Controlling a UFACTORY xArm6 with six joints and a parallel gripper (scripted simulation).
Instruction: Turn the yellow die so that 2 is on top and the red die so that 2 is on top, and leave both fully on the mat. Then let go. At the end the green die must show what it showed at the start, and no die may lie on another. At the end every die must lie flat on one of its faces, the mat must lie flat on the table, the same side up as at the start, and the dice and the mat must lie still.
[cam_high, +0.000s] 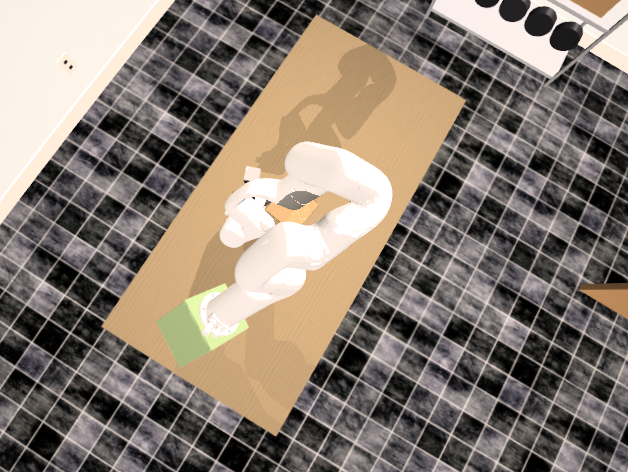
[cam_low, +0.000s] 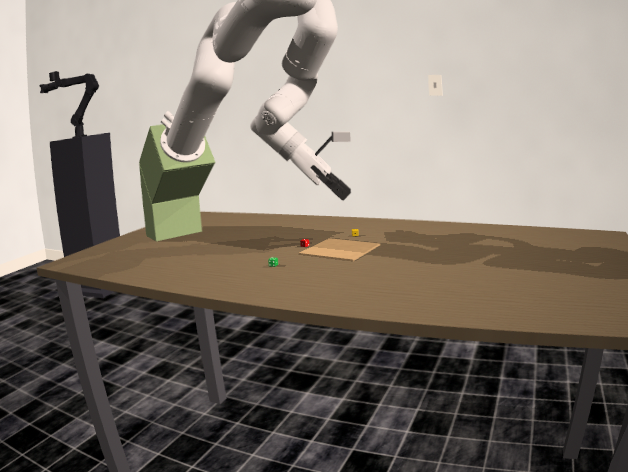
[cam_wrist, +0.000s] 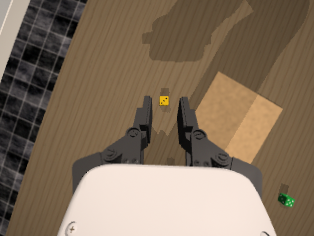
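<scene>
Right now my hand is 3 cm short of the yellow die, 1 cm to the right of it and 11 cm above it. Also, from my hand: red die 7 cm behind, 10 cm to the right, 11 cm below; green die 10 cm behind, 26 cm to the right, 11 cm below; tan mat 2 cm ahead, 13 cm to the right, 12 cm below.
</scene>
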